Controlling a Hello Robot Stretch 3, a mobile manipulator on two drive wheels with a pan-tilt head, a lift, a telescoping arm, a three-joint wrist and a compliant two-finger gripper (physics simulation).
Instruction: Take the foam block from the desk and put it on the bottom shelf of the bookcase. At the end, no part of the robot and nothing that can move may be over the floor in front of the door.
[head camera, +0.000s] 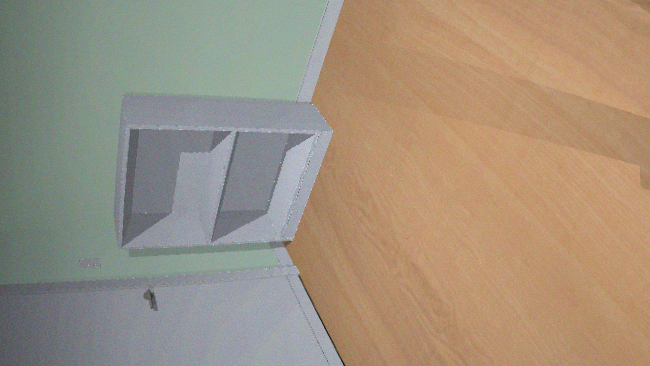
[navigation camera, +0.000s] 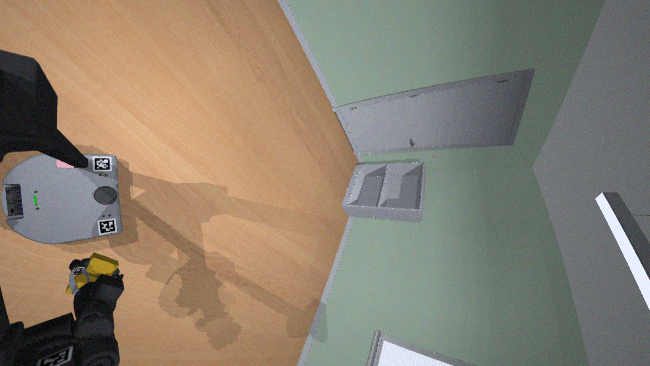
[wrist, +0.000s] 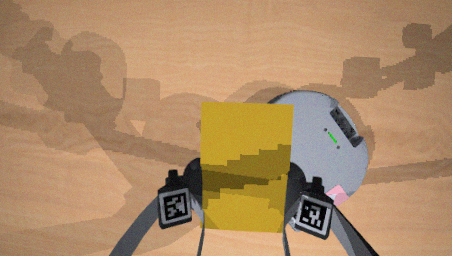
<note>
I see my gripper (navigation camera: 98, 268), a yellow foam block (navigation camera: 99, 264), a grey door (head camera: 270, 309) and a grey bookcase (head camera: 164, 143).
The yellow foam block also shows in the wrist view (wrist: 245, 147). My gripper shows as well in the wrist view (wrist: 243, 178). The grey door also shows in the navigation camera view (navigation camera: 486, 111). The head camera view misses the yellow foam block: it is out of frame.
</note>
